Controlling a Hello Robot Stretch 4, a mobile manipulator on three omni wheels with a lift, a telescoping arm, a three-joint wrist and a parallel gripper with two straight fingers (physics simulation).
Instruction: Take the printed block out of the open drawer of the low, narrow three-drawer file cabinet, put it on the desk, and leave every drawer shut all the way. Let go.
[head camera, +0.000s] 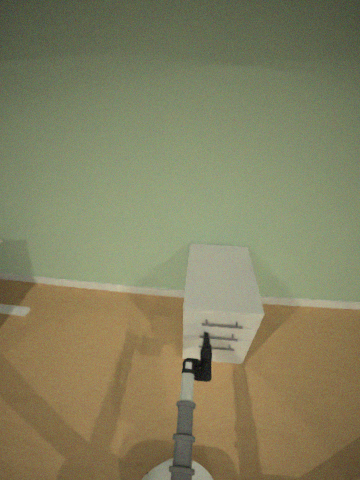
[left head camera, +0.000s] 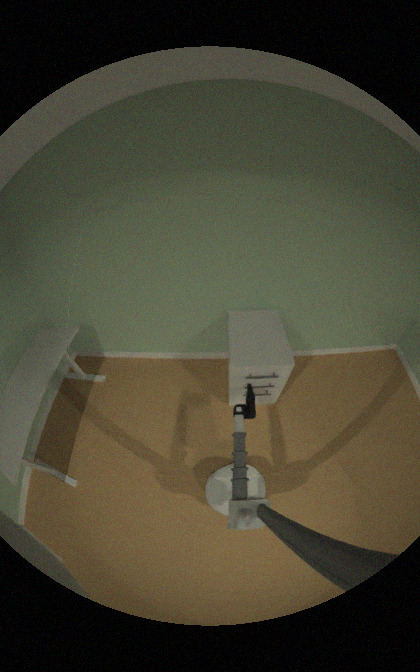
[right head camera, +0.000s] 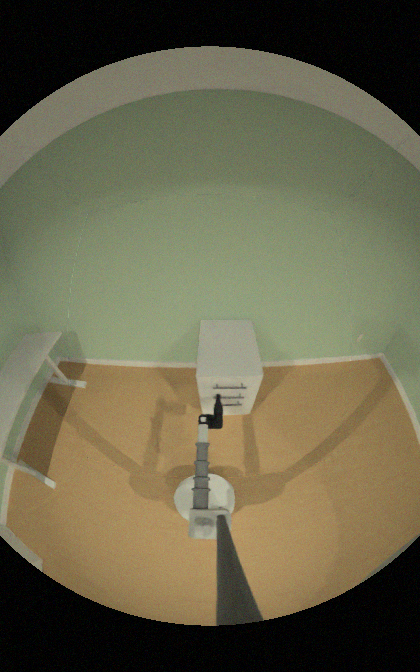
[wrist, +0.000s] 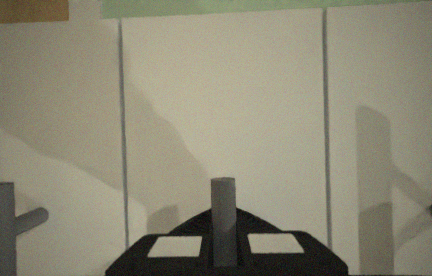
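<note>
The low white three-drawer file cabinet (head camera: 220, 280) (left head camera: 257, 335) (right head camera: 227, 350) stands against the green wall. Its three drawer fronts look flush with the body, and no drawer stands visibly open. My gripper (head camera: 206, 335) (left head camera: 249, 386) (right head camera: 218, 397) (wrist: 224, 227) is rolled on its side at the cabinet front, shut on the middle drawer's grey handle (head camera: 225, 338) (left head camera: 265, 386) (right head camera: 234, 397) (wrist: 223, 200), near one end of that bar. The white desk (left head camera: 25, 395) (right head camera: 22, 375) stands at the far left. The printed block does not show in any view.
The top drawer's handle (head camera: 222, 326) (left head camera: 262, 376) (right head camera: 230, 387) is above the fingers, and the bottom one is partly behind them. A desk foot (head camera: 15, 310) (left head camera: 92, 378) (right head camera: 75, 384) rests on the floor at the left. The arm (head camera: 184, 425) (left head camera: 240, 465) (right head camera: 201, 470) reaches straight from the base to the cabinet.
</note>
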